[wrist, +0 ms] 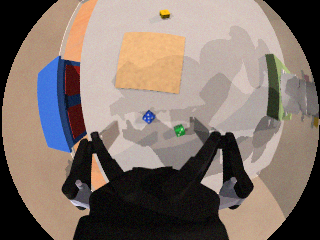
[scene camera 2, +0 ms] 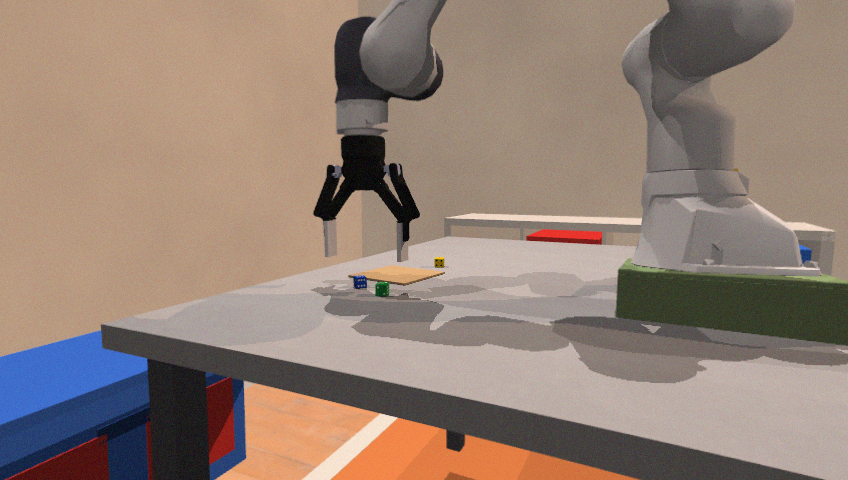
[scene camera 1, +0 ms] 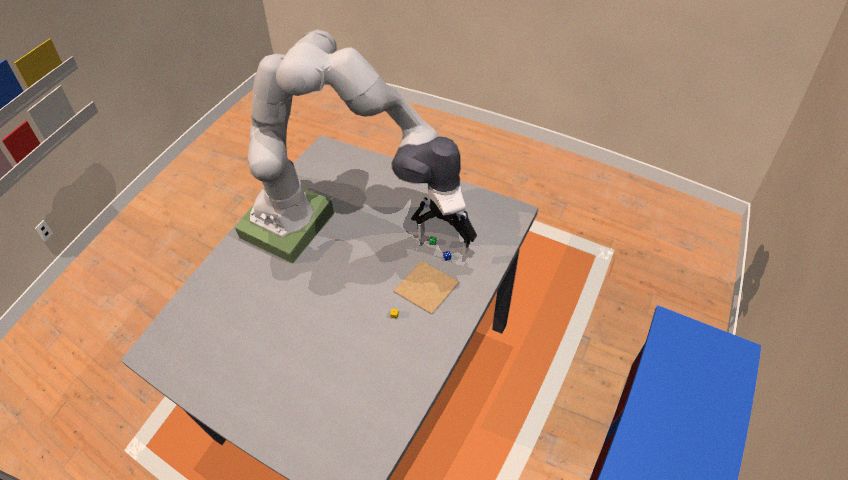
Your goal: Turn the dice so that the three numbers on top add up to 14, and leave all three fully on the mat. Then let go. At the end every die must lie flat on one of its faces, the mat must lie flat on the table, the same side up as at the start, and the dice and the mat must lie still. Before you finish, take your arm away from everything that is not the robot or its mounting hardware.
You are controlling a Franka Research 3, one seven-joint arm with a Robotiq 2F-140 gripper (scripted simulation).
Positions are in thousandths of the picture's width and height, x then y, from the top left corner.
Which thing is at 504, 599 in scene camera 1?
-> A tan mat.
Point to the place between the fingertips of the gripper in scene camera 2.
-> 431, 539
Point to a tan mat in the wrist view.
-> At 470, 256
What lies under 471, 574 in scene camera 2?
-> A tan mat.
